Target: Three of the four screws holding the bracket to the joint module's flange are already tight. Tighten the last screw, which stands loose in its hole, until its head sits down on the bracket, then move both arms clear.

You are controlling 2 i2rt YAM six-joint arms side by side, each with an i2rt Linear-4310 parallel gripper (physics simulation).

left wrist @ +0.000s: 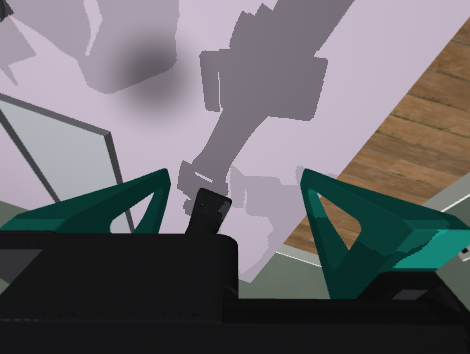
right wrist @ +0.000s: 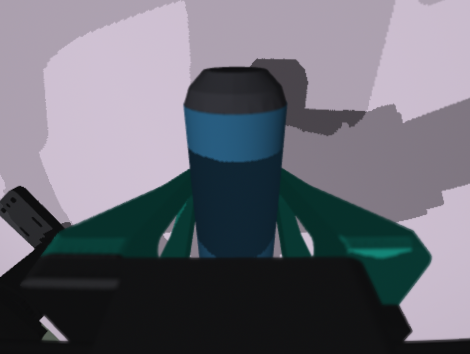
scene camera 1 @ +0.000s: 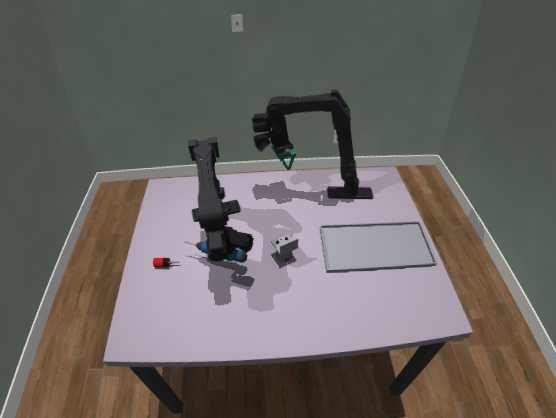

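Where they show: left gripper, between the fingertips: [left wrist: 235, 176] [scene camera 1: 285, 165]; right gripper, between the fingertips: [right wrist: 235, 177] [scene camera 1: 232, 255]; left arm's base, origin of its link: [left wrist: 206, 219] [scene camera 1: 349, 193].
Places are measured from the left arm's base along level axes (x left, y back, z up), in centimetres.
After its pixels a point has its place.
The light grey bracket [scene camera 1: 288, 247] @(z 8.6, x -26.9, y -38.6 cm) is on the small joint module near the table's middle. Dark spots show on its top face, but the loose screw cannot be told from the tight ones. My right gripper [scene camera 1: 230, 257] @(z 5.8, x -46.4, y -40.5 cm) [right wrist: 235, 177] @(z 5.8, x -46.4, y -40.5 cm) is shut on the handle of a blue screwdriver [scene camera 1: 240, 256] @(z 8.5, x -43.0, y -43.0 cm) [right wrist: 235, 132] @(z 9.0, x -43.1, y -42.2 cm) with a dark end cap. It holds the screwdriver above the table, left of the bracket and apart from it, with the thin shaft toward the picture's left. My left gripper [scene camera 1: 287, 159] @(z 14.0, x -28.6, y 1.1 cm) [left wrist: 235, 176] @(z 14.0, x -28.6, y 1.1 cm) is open and empty, high over the table's back part.
A red and black tool [scene camera 1: 161, 262] @(z 3.0, x -72.5, y -42.7 cm) with thin prongs or a shaft and its shadow lies at the left on the table [scene camera 1: 310, 320] @(z 0.0, x -19.4, y -62.0 cm). A shallow grey tray [scene camera 1: 326, 250] @(z 0.4, x -12.7, y -32.8 cm) [left wrist: 55, 116] @(z 0.9, x -14.1, y -30.0 cm) lies right of the bracket. The left arm's base [scene camera 1: 350, 192] @(z 3.3, x -0.6, y -3.1 cm) [left wrist: 210, 207] @(z 1.0, x -6.3, y -0.1 cm) stands at the back right.
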